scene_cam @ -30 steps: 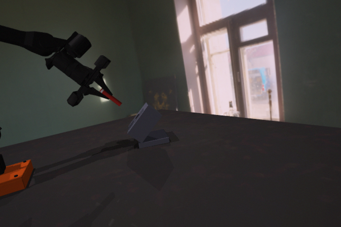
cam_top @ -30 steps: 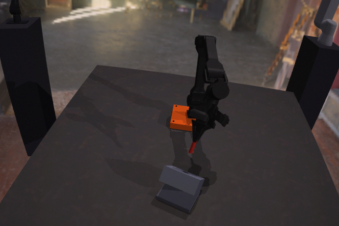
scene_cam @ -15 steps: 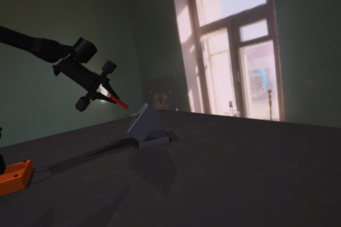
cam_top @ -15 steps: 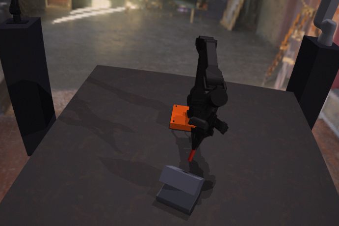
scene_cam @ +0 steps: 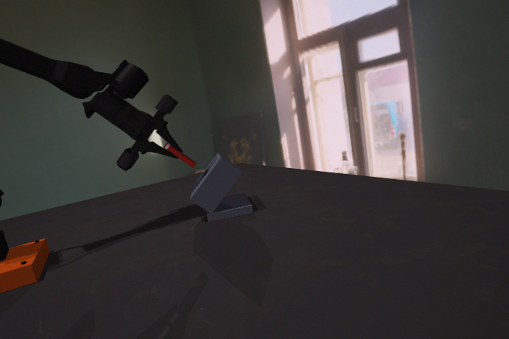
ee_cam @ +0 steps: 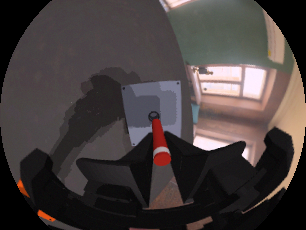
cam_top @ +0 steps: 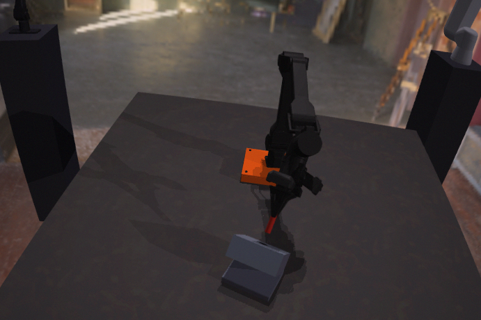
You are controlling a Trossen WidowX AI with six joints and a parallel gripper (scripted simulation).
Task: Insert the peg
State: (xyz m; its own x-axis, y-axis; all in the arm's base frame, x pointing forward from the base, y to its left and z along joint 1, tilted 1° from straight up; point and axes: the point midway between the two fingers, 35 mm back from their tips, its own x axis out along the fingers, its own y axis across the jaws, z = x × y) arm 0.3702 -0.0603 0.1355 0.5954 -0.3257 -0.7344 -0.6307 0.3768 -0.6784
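The grey sloped panel is 6 cm ahead of my gripper tip, 3 cm to the right of it and 7 cm below it. Round my gripper tip: red peg 1 cm behind, 1 cm above; then panel foot 7 cm ahead, 4 cm to the right, 14 cm below.
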